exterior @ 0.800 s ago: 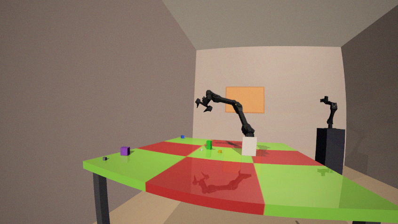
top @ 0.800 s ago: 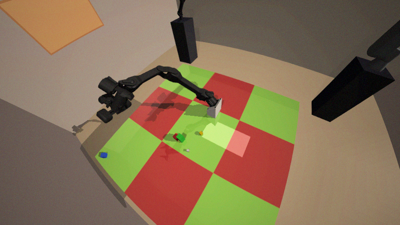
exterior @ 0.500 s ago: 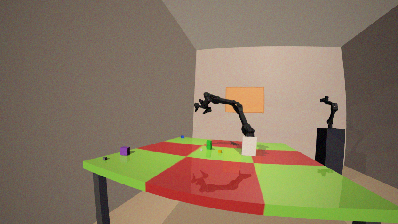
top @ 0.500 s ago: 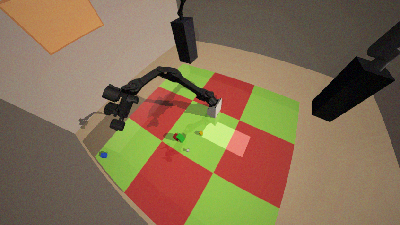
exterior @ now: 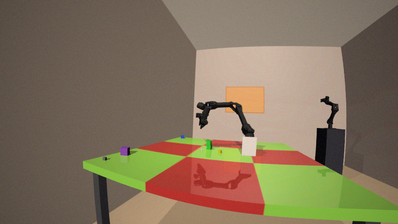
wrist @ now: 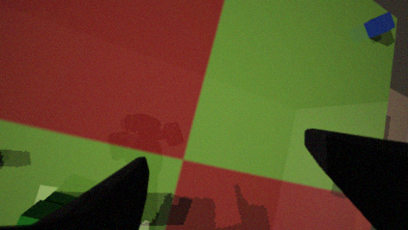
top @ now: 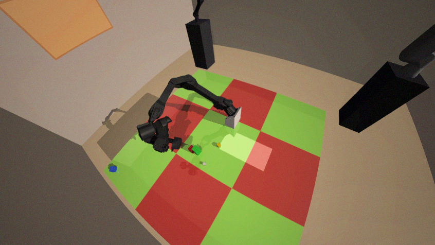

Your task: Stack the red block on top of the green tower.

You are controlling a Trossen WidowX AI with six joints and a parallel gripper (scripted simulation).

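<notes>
My gripper tip is 110 mm past the red block, 60 mm to the right of it and 160 mm above it. Round my gripper tip: small white cube: 70 mm behind, 190 mm to the left, 170 mm below; then small orange block: 230 mm behind, 200 mm to the left, 170 mm below; then blue block: 330 mm ahead, 370 mm to the right, 160 mm below.
</notes>
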